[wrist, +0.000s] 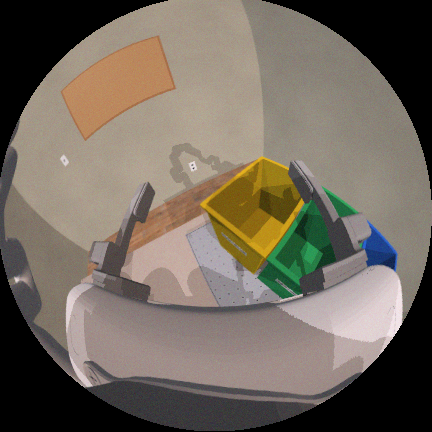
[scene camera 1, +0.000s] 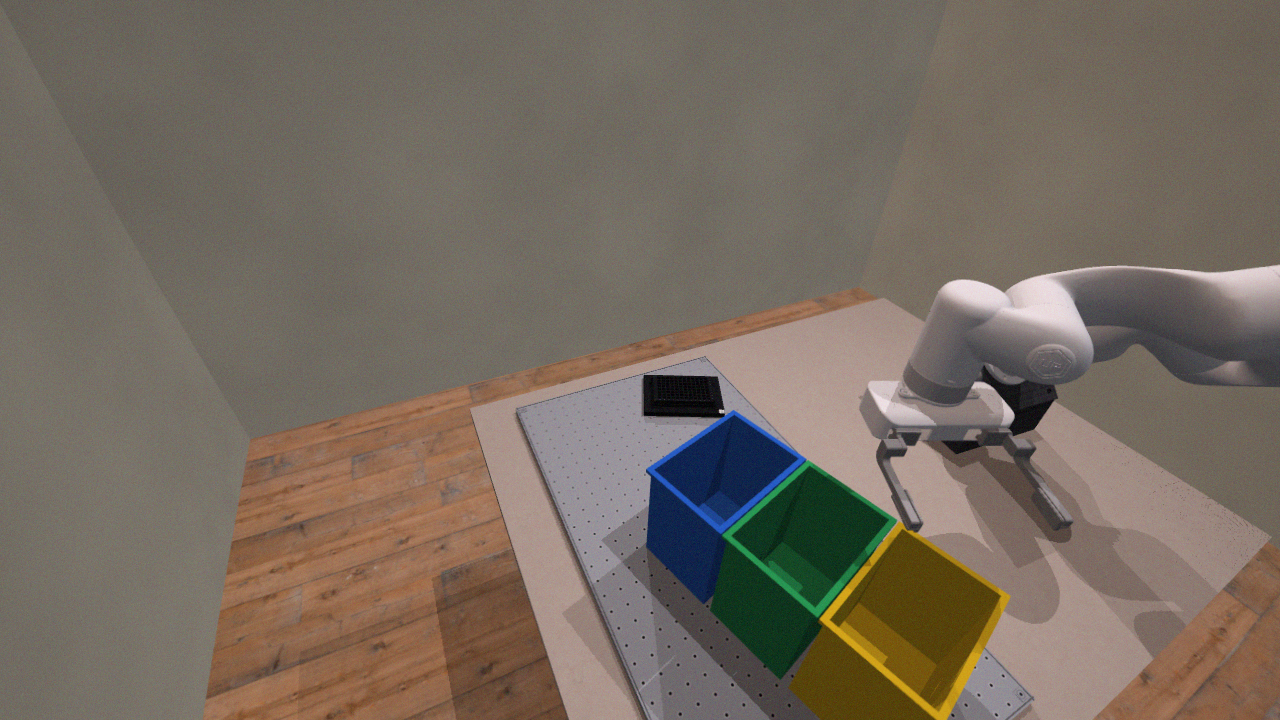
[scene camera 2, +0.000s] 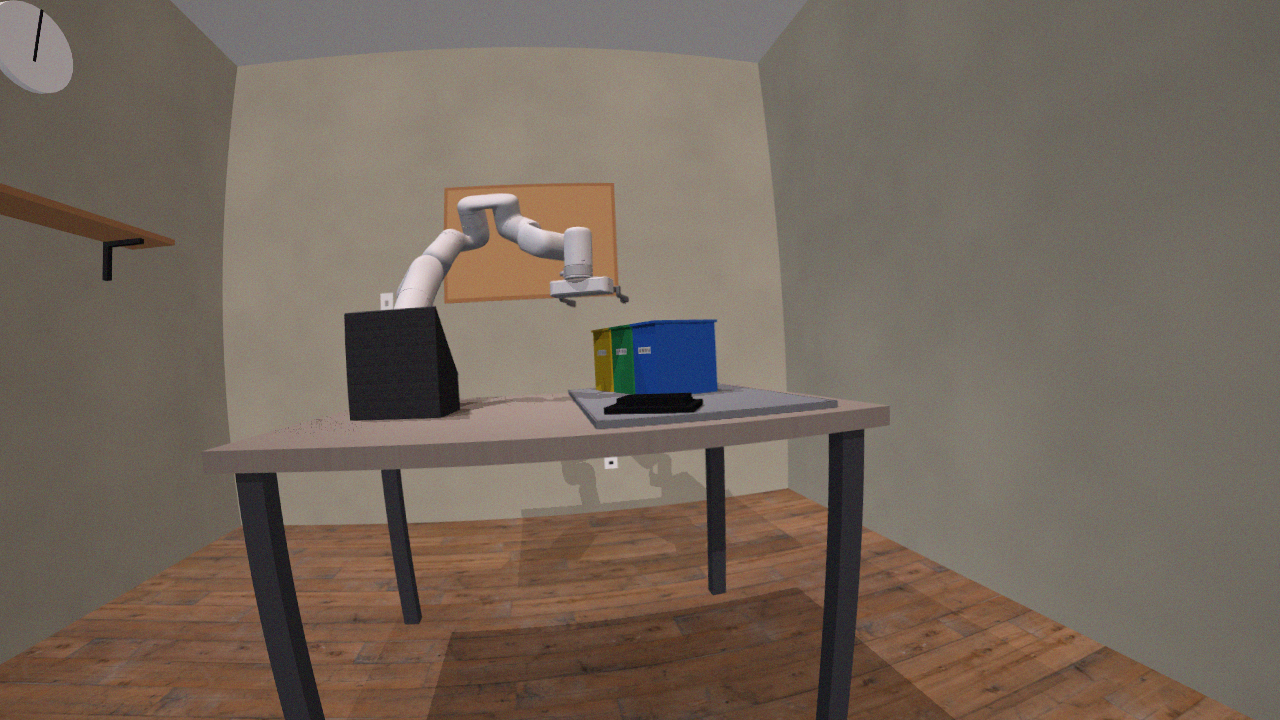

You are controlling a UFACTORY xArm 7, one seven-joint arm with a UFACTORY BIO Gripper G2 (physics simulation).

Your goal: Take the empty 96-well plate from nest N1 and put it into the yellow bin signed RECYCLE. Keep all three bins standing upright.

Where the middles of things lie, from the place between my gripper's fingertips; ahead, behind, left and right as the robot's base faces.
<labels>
Right now my hand is 17 cm above the yellow bin point(scene camera 1: 909, 628), 8 cm short of it and 2 cm to the right of it. The rest, counted from my hand: blue bin point(scene camera 1: 700, 490) (21 cm to the right, 19 cm ahead, 17 cm below); green bin point(scene camera 1: 785, 562) (17 cm below, 13 cm ahead, 9 cm to the right); black 96-well plate point(scene camera 1: 667, 390) (55 cm to the right, 24 cm below, 12 cm ahead).
</labels>
